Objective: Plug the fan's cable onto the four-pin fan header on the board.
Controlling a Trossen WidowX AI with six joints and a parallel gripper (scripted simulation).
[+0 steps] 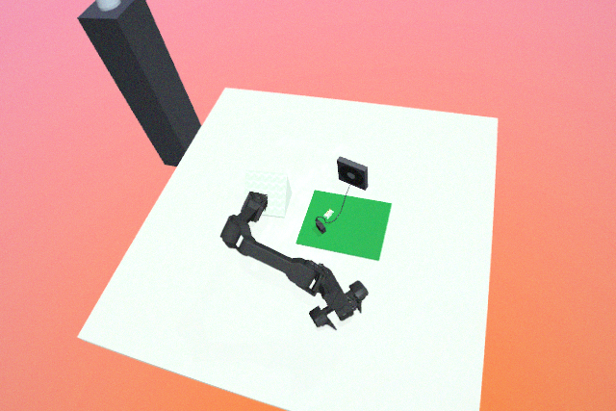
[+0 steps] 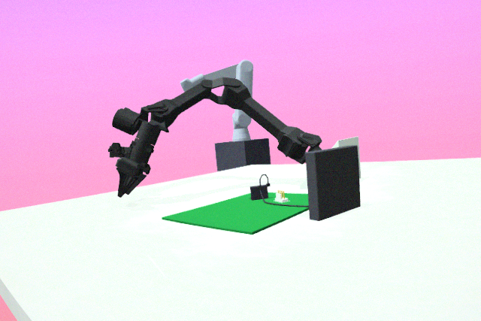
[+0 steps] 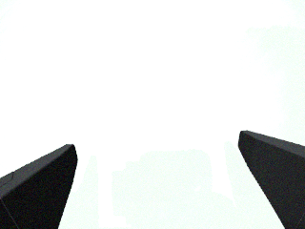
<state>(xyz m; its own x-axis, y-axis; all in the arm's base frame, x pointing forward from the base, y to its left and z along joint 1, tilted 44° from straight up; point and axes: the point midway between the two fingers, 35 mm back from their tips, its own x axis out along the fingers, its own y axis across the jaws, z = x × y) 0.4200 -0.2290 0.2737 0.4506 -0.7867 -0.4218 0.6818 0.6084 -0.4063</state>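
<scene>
The dark fan plug is 180 mm behind my gripper tip, 320 mm to the left of it and 10 mm below it. Also, from my gripper tip: green board: 100 mm behind, 360 mm to the left, 40 mm below; white four-pin fan header: 170 mm behind, 390 mm to the left, 30 mm below; fan: 110 mm behind, 540 mm to the left, 30 mm above.
</scene>
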